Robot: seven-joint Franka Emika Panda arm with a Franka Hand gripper.
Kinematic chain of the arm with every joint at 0, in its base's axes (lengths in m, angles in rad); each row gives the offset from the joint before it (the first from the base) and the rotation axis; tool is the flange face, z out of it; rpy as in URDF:
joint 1: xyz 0 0 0.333 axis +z
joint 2: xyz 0 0 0 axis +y
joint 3: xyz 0 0 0.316 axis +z
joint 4: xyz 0.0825 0 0 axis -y
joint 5: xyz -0.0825 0 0.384 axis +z
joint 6: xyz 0 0 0 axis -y
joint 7: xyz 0.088 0 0 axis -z
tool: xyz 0 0 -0.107 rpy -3.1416 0 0
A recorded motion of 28 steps. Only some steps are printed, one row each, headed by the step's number.
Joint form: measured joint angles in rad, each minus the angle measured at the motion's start. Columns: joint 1, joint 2, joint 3, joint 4, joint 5, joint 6, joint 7.
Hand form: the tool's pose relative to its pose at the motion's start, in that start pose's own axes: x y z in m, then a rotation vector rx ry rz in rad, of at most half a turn. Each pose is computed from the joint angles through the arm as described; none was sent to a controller.
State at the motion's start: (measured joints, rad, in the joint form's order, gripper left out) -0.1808 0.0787 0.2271 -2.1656 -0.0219 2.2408 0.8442
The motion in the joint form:
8: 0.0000 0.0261 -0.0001 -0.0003 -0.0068 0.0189 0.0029
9: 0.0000 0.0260 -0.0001 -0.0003 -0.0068 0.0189 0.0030
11: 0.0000 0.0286 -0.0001 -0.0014 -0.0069 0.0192 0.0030
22: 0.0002 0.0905 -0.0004 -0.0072 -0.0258 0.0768 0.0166
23: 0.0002 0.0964 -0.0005 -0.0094 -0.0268 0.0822 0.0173
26: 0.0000 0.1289 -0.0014 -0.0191 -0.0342 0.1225 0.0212
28: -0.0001 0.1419 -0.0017 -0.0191 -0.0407 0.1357 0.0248
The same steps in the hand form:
8: 0.0019 -0.0016 0.0124 -0.0044 -0.0052 -0.0013
9: 0.0019 -0.0016 0.0124 -0.0043 -0.0051 -0.0012
11: 0.0018 -0.0014 0.0142 -0.0065 -0.0077 -0.0013
22: 0.0049 -0.0045 0.0449 -0.0118 -0.0140 -0.0003
23: 0.0048 -0.0043 0.0486 -0.0132 -0.0163 -0.0002
26: 0.0051 -0.0044 0.0667 -0.0117 -0.0193 -0.0007
28: 0.0058 -0.0050 0.0726 -0.0120 -0.0180 -0.0014

